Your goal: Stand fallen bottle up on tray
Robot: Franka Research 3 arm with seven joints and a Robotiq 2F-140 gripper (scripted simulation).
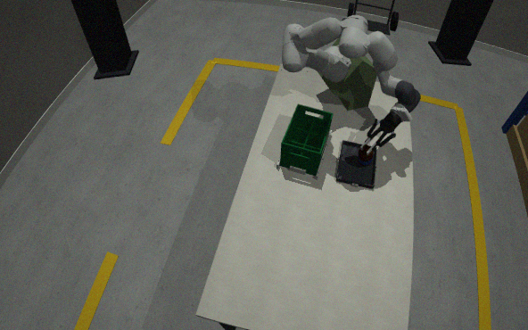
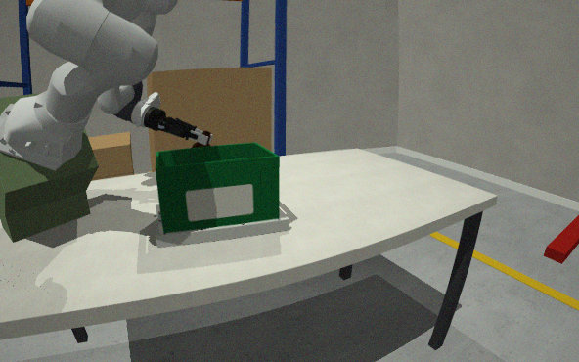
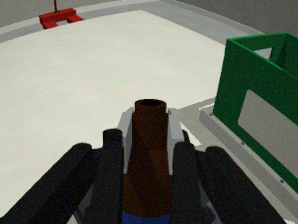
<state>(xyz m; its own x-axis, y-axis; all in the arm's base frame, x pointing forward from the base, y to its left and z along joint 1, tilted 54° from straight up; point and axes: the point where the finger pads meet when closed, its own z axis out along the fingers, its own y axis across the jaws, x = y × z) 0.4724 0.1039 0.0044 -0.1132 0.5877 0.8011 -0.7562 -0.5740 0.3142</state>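
My gripper is now 6 cm above the brown bottle. The rest, counted from my hand: green crate (27 cm to the right, 12 cm behind, 9 cm below); then dark grey tray (16 cm below, 2 cm to the right, 2 cm behind).
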